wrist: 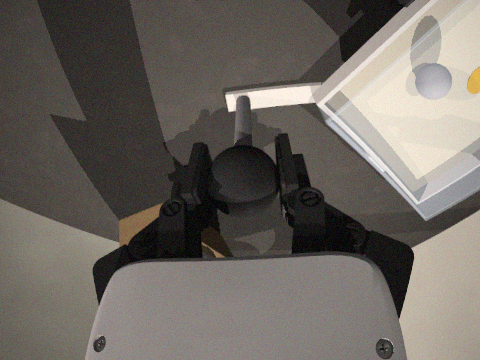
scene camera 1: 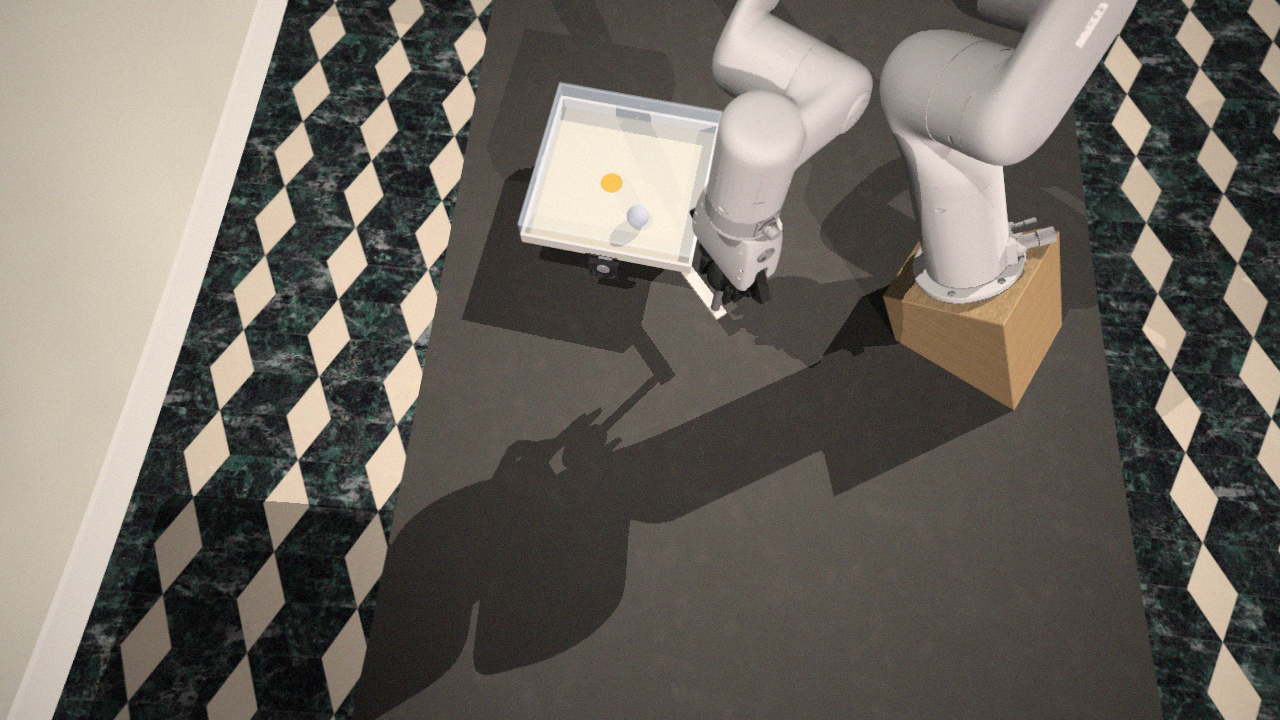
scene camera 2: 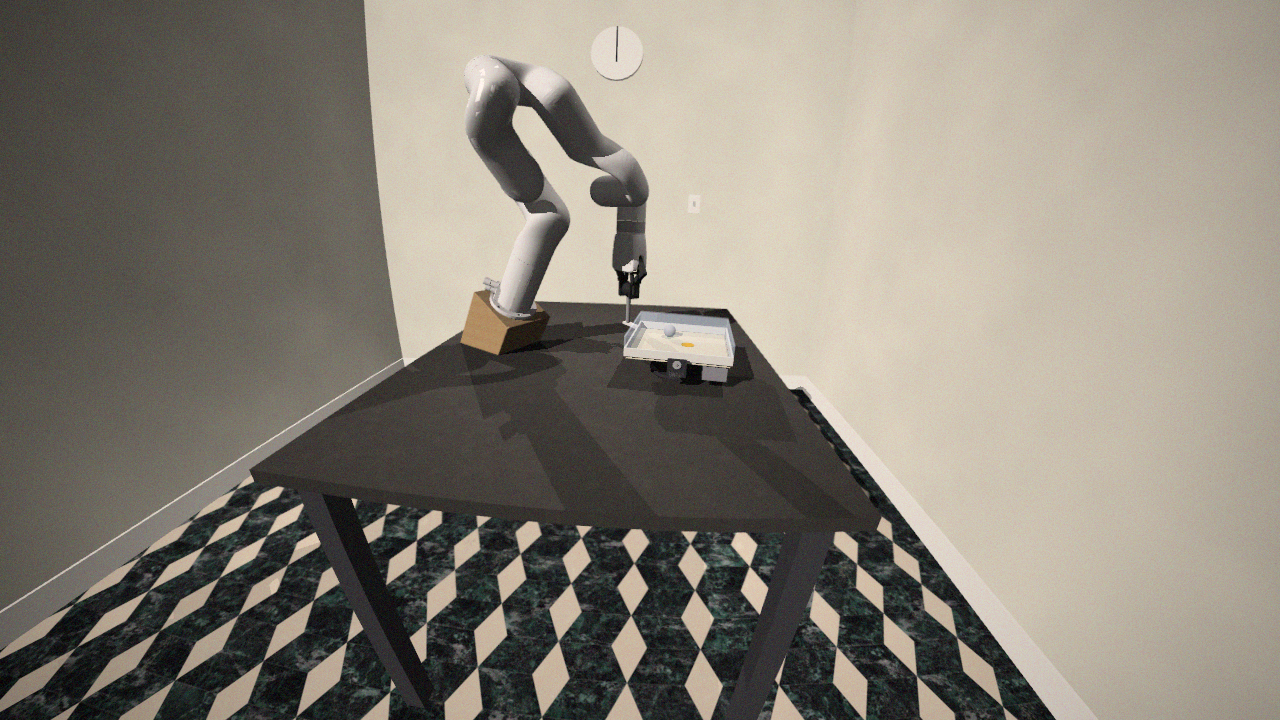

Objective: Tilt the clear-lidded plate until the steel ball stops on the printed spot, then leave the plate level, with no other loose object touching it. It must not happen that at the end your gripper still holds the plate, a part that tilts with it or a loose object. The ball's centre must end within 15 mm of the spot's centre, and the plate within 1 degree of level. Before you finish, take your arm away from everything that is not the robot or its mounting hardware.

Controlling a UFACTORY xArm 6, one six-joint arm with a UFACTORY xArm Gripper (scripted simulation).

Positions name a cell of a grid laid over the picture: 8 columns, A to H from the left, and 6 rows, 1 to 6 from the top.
Labels:
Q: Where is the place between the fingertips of the gripper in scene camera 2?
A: D3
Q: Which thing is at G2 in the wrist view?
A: A clear-lidded plate.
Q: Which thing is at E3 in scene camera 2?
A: A clear-lidded plate.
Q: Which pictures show the gripper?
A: The wrist view, scene camera 1 and scene camera 2: all of them.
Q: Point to a clear-lidded plate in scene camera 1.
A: At D2

